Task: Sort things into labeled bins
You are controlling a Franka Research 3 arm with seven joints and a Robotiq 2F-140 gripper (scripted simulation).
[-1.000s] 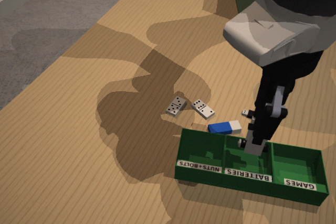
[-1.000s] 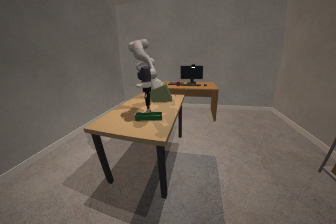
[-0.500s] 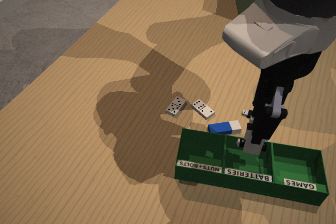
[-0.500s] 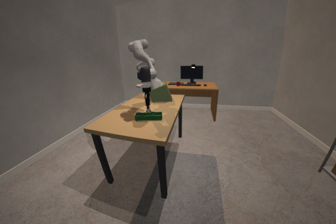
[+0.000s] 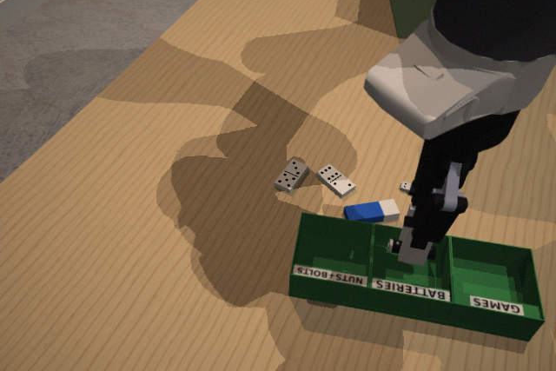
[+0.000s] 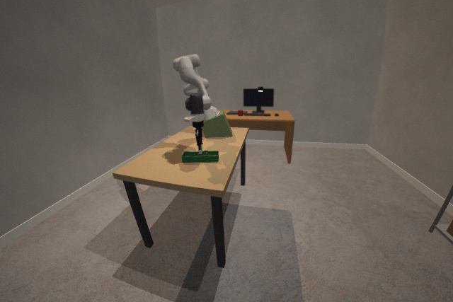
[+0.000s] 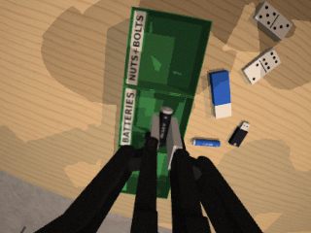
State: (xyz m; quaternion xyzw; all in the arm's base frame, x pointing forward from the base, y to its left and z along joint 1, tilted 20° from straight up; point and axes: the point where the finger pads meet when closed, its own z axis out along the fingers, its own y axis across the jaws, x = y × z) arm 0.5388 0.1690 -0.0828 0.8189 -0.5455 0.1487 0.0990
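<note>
Now: the blue battery 9 cm behind my hand, 1 cm to the left of it and 7 cm below it. Round my hand: black USB stick (12 cm behind, 4 cm to the right, 7 cm below); then black battery (3 cm below); then eraser (6 cm behind, 6 cm to the right, 7 cm below).
</note>
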